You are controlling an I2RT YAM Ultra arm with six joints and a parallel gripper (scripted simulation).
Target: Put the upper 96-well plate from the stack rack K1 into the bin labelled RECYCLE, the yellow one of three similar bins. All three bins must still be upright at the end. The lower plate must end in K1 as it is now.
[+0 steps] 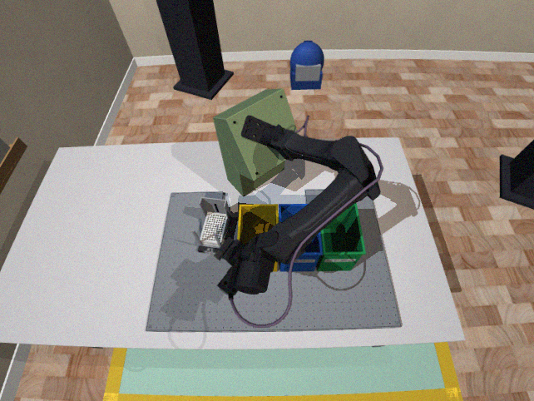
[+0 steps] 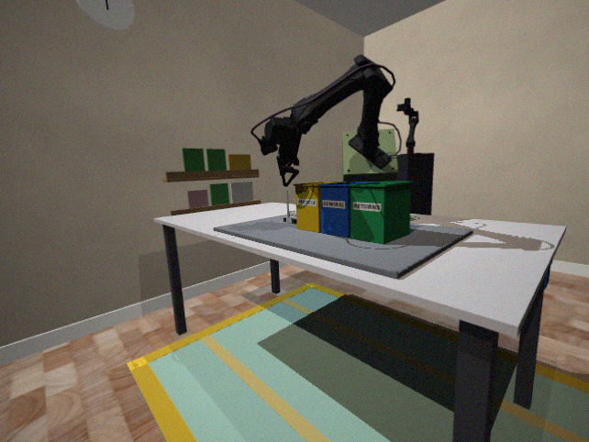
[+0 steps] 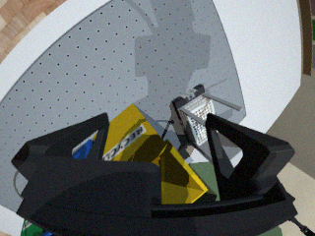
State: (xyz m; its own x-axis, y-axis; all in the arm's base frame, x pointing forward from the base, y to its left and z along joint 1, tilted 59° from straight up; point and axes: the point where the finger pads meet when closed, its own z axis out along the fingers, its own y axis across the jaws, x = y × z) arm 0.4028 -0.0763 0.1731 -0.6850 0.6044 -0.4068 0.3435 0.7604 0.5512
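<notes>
The white 96-well plate is 19 cm to the right of my hand, 16 cm below it and 14 cm behind it. Also, from my hand: blue bin (21 cm behind, 12 cm to the left, 11 cm below); green returns bin (26 cm behind, 24 cm to the left, 11 cm below); yellow recycle bin (15 cm behind, 11 cm below).
</notes>
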